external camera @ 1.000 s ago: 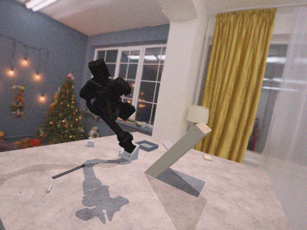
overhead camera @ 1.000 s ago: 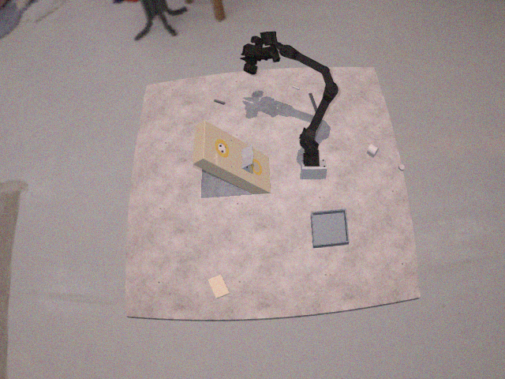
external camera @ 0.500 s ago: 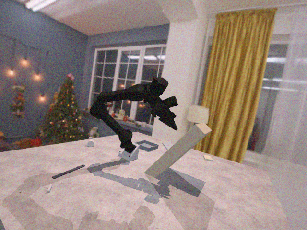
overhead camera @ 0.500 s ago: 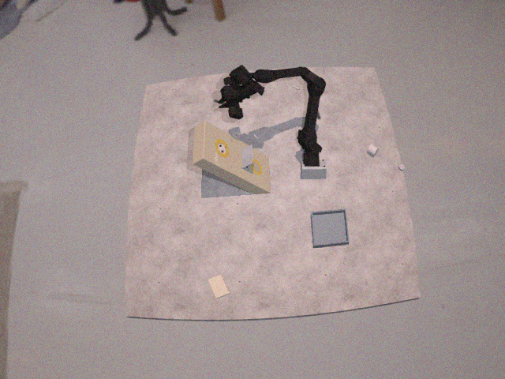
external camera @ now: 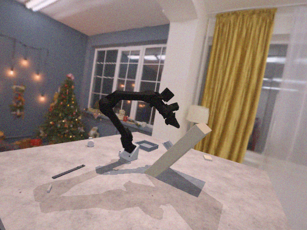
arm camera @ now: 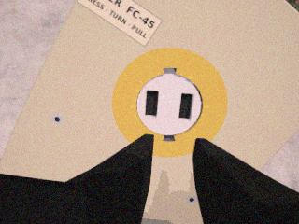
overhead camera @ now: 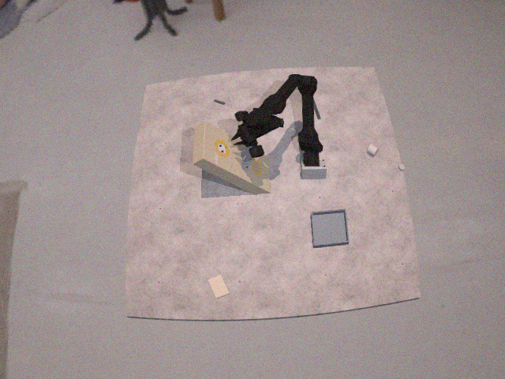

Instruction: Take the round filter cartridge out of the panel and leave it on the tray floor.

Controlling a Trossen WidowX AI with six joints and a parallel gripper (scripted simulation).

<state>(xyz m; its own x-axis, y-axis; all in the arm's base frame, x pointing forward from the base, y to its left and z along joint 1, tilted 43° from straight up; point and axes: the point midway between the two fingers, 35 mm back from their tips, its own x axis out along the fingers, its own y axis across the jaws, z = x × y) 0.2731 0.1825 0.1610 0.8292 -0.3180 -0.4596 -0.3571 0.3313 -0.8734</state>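
Right now the round filter cartridge is 60 mm ahead of my gripper tip and 50 mm below it. The rest, counted from my gripper tip: service panel: 120 mm below, 20 mm ahead; then grey tray: 390 mm behind, 270 mm below, 250 mm to the left.
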